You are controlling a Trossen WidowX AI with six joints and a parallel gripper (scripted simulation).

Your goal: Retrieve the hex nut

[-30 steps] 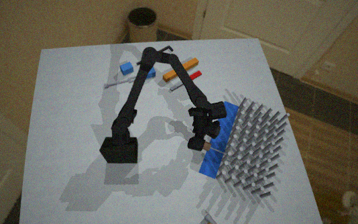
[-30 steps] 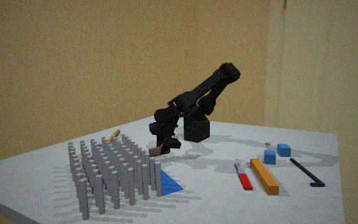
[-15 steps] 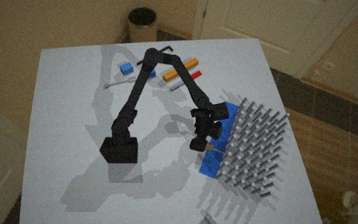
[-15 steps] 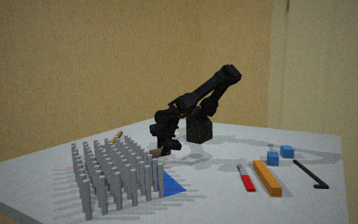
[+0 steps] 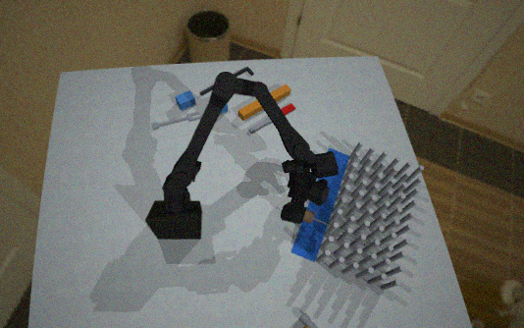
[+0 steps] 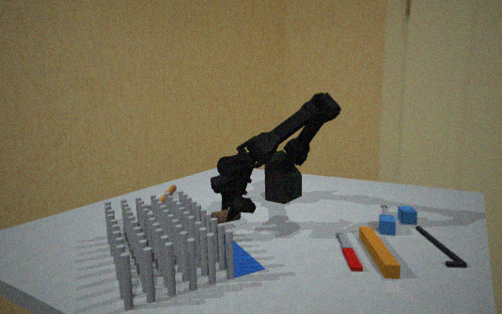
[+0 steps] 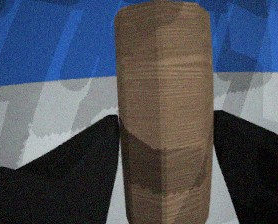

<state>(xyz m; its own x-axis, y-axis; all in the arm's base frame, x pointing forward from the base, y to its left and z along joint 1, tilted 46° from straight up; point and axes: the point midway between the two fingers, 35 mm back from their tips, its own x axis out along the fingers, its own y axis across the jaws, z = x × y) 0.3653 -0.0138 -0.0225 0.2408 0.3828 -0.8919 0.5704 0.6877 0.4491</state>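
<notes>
Right now my gripper tip is 10 cm short of the blue taped strip, 4 cm to the right of it and 3 cm above it. Round my gripper tip: red-handled tool: 37 cm to the left, 3 cm below, 1 cm behind; grey wrench: 42 cm to the left, 35 cm behind, 3 cm below; orange bar: 44 cm to the left, 2 cm below, 2 cm behind.
</notes>
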